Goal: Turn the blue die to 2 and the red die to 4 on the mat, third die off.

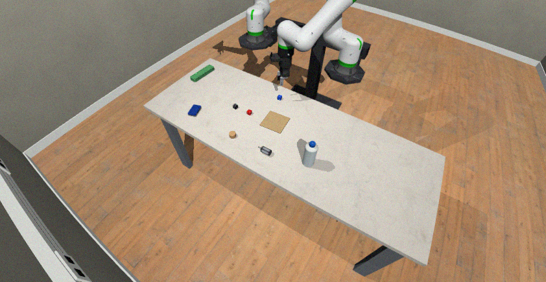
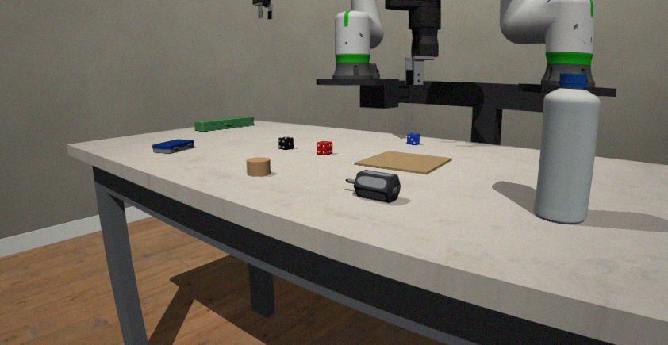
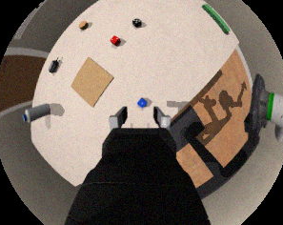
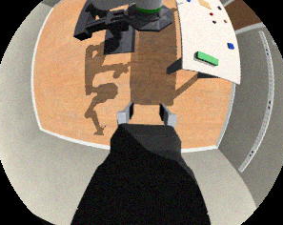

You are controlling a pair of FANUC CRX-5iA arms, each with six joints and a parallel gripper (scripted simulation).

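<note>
Right now my left hand is 15 cm above the blue die and 1 cm past it. Also, from my left hand: black die: 22 cm ahead, 20 cm to the right, 15 cm below; then tan mat: 19 cm ahead, 16 cm below, 8 cm to the left; then red die: 22 cm ahead, 15 cm below, 9 cm to the right.
</note>
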